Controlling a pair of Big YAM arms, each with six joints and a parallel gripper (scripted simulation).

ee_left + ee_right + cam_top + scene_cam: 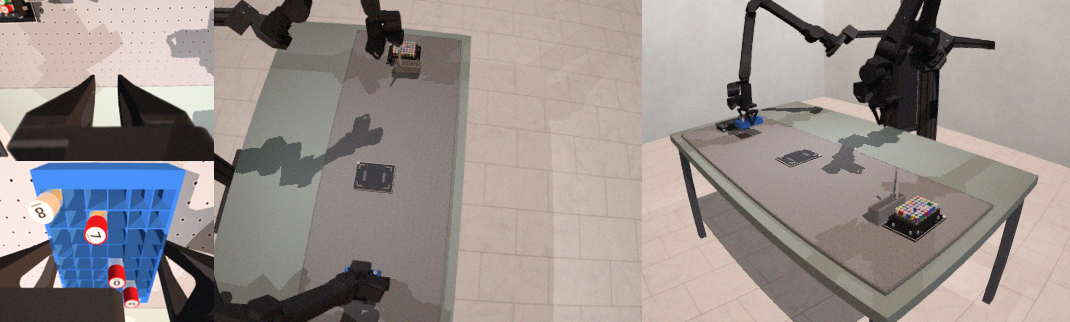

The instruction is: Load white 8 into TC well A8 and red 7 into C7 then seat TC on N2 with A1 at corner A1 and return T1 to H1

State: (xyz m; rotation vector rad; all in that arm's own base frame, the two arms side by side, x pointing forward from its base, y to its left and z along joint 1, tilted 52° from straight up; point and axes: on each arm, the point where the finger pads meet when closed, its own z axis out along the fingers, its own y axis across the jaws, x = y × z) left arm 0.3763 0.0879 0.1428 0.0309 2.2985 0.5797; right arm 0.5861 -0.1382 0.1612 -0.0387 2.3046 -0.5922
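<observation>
The raised nest lies 4 cm ahead of my right hand, 26 cm to the right of it and 6 cm below it. The rest, counted from my right hand: holder (9 cm behind, 97 cm to the left, 7 cm below); then tube carrier (right at my right hand).
</observation>
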